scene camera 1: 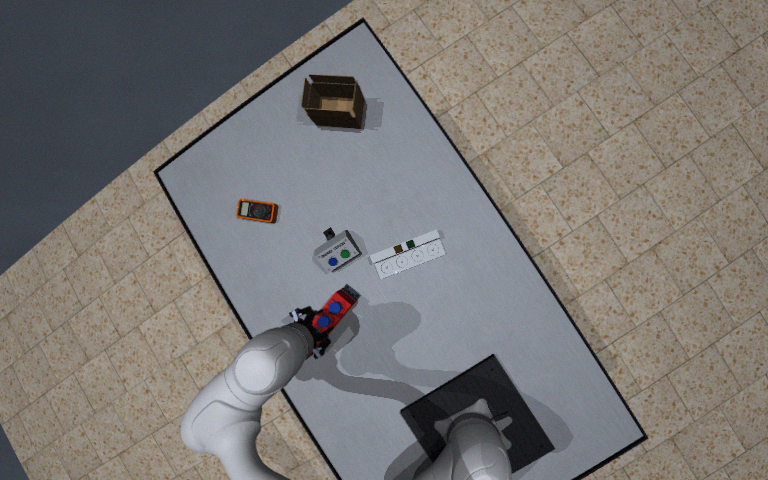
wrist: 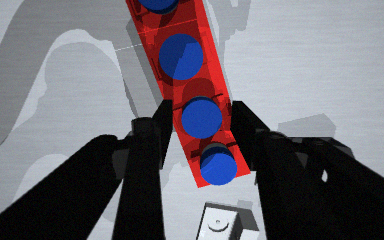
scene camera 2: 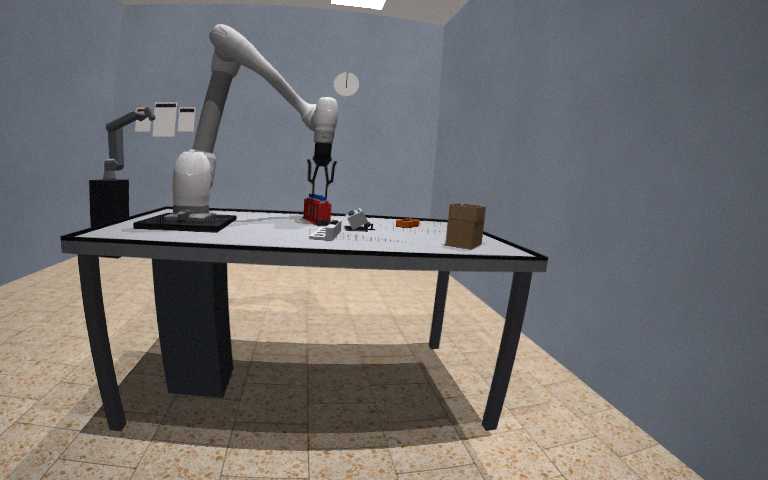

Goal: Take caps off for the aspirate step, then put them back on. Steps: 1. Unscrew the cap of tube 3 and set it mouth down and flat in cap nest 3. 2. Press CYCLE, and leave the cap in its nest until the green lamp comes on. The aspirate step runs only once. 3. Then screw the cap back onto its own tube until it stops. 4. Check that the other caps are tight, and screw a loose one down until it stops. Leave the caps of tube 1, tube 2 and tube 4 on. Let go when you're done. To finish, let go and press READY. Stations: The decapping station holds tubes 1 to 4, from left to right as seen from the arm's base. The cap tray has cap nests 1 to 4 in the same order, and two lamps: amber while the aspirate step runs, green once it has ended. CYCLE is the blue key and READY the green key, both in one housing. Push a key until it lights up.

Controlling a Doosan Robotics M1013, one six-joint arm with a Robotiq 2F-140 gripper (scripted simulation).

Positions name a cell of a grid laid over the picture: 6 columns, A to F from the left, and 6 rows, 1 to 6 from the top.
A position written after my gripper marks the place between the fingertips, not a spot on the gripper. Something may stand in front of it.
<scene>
In view: my gripper (wrist: D3), a cardboard box (scene camera 1: C2), a blue cap (wrist: D3) and a key housing (scene camera 1: C4).
The cardboard box shows as well in scene camera 2 (scene camera 2: D3). The wrist view does not show the cardboard box: it is out of frame.
</scene>
